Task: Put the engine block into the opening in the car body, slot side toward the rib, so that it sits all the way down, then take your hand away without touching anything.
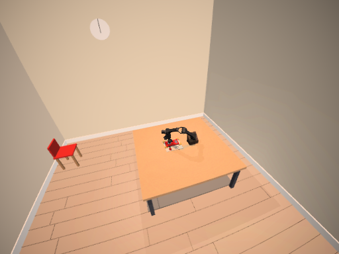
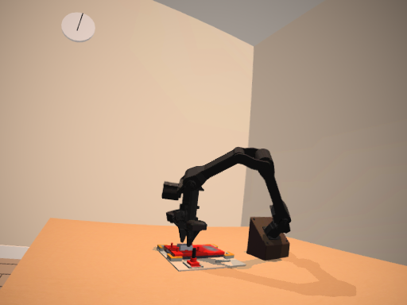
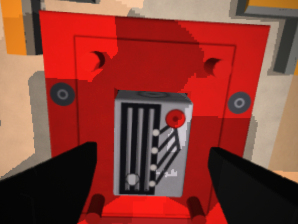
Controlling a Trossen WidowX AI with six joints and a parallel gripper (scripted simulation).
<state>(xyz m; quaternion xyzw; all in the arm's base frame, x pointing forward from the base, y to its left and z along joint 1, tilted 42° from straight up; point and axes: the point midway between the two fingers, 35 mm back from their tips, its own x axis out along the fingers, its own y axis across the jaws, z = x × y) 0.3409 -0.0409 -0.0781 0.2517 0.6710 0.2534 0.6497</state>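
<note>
Now: gripper tip 1 cm to the right of the grey engine block and 1 cm above it. From my gripper tip the other things lie so: pale base plate 4 cm behind, 2 cm to the left, 3 cm below.
</note>
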